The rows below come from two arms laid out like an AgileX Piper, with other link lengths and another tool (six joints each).
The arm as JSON. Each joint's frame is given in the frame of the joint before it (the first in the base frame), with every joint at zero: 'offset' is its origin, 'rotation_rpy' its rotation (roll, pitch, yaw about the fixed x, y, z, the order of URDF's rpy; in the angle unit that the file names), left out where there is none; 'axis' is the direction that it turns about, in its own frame. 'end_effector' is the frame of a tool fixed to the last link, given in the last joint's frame.
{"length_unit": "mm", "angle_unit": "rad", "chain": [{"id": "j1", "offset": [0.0, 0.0, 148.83], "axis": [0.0, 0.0, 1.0]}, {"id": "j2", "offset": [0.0, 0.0, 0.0], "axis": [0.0, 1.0, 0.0]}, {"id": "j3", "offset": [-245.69, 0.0, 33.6], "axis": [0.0, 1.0, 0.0]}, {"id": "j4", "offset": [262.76, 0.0, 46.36], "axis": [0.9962, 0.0, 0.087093]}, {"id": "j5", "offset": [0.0, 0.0, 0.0], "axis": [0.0, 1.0, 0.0]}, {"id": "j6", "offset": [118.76, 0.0, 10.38], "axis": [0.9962, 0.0, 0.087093]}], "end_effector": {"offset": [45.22, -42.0, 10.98], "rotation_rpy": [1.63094, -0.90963, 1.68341]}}
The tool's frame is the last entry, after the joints.
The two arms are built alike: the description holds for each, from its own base.
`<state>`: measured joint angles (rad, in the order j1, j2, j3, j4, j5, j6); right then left.
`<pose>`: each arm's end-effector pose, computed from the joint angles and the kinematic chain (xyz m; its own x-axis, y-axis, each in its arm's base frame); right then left.
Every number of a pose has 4 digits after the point.
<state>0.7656 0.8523 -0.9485 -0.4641 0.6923 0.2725 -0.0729 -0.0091 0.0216 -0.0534 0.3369 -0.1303</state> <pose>0.2454 0.1157 0.3728 -0.0957 0.8155 0.5708 0.7192 -0.3397 0.6061 0.1763 -0.0560 0.1946 0.2395 0.7270 0.6435 0.3222 -0.6848 0.6536</pose>
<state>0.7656 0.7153 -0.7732 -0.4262 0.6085 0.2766 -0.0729 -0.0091 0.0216 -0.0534 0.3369 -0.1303</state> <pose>0.2265 0.1079 0.3447 -0.1298 0.7803 0.6118 0.7308 -0.3417 0.5908 0.1763 -0.0560 0.1946 0.2395 0.7270 0.6435 0.3222 -0.6848 0.6536</pose>
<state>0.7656 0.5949 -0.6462 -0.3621 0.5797 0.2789 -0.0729 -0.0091 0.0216 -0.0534 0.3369 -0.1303</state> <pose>0.2091 0.0996 0.3201 -0.1255 0.7395 0.6614 0.7544 -0.3619 0.5477 0.1763 -0.0560 0.1946 0.2395 0.7270 0.6435 0.3222 -0.6848 0.6536</pose>
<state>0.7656 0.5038 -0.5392 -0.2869 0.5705 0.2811 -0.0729 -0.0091 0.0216 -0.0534 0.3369 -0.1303</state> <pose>0.1956 0.0951 0.2922 -0.0946 0.7039 0.7040 0.7885 -0.3787 0.4846 0.1763 -0.0560 0.1946 0.2395 0.7270 0.6435 0.3222 -0.6848 0.6536</pose>
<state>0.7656 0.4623 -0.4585 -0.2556 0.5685 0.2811 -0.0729 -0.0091 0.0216 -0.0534 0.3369 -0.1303</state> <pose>0.1894 0.0926 0.2661 -0.0631 0.7060 0.7054 0.8125 -0.3741 0.4471 0.1763 -0.0560 0.1946 0.2395 0.7270 0.6435 0.3222 -0.6848 0.6536</pose>
